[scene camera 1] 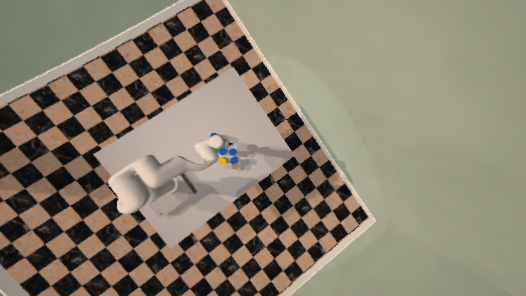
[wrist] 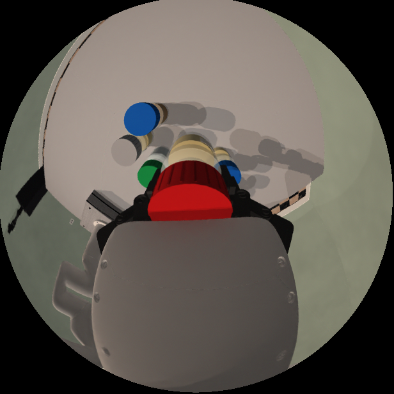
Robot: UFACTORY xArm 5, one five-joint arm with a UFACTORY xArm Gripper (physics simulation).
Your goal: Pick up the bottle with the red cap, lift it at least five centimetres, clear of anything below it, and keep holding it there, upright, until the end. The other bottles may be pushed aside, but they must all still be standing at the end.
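Frame: origin at the arm's base, x right, y ahead, z up, level; metres.
Seen in the pictures: arm's base, origin of its link: (scene camera 1: 169,184).
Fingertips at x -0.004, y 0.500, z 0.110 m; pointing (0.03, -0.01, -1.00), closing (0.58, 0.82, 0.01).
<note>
Pixels of each thing's top centre, then the offset from my fingertips to it. Level surfaces: height alone.
- green-capped bottle, centre of its top: (scene camera 1: 213,150) dx -0.012, dy -0.090, dz -0.072 m
- yellow cap, centre of its top: (scene camera 1: 222,161) dx +0.091, dy -0.084, dz -0.072 m
- grey table, height of its surface: dz -0.177 m
The bottle with the red cap (wrist: 190,201) is between the black fingers of my gripper (wrist: 191,177), which is shut on it. It looks upright and is held above the table, higher than the bottles around it. In the scene view it is hidden under the arm's hand. A blue-capped bottle (wrist: 141,118) (scene camera 1: 213,135), a grey-capped bottle (wrist: 126,150) and a green-capped bottle (wrist: 148,175) (scene camera 1: 215,150) stand to the left in the wrist view. Another blue-capped bottle (wrist: 233,173) shows partly behind the right finger.
In the scene view, three blue caps (scene camera 1: 223,151) (scene camera 1: 233,152) (scene camera 1: 234,160) and a yellow cap (scene camera 1: 222,161) stand close together beside the hand. The grey table (scene camera 1: 185,120) lies on a checkered floor (scene camera 1: 280,200). A dark bar (scene camera 1: 189,184) lies near the arm.
</note>
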